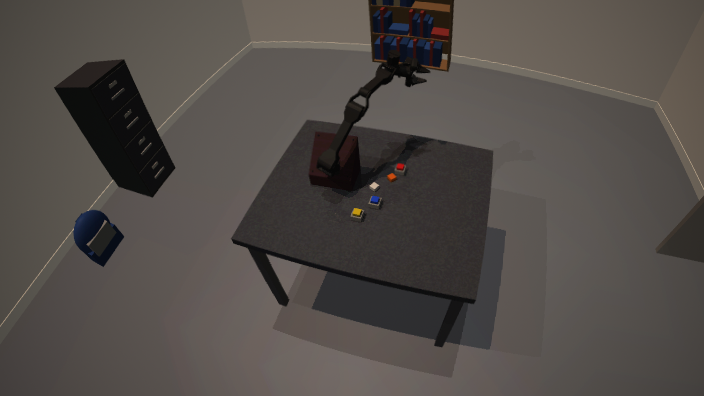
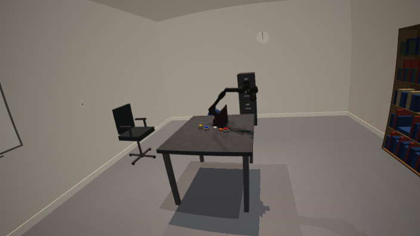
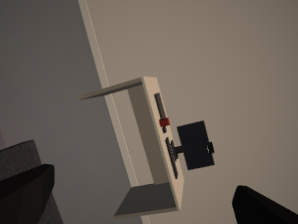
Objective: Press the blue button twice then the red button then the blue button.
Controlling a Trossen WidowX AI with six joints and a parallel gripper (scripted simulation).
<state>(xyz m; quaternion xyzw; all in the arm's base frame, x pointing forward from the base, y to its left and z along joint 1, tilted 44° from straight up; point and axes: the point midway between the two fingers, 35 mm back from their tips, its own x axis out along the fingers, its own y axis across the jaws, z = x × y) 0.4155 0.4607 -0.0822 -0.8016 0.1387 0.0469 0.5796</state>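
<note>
Right now the blue button is 50 cm to the right of my gripper tip, 36 cm below it and 21 cm behind it. From my gripper tip the other things lie so: white block (41 cm to the right, 39 cm below, 23 cm behind); then red button (36 cm below, 28 cm to the right, 12 cm behind); then orange block (39 cm below, 34 cm to the right, 15 cm behind).
</note>
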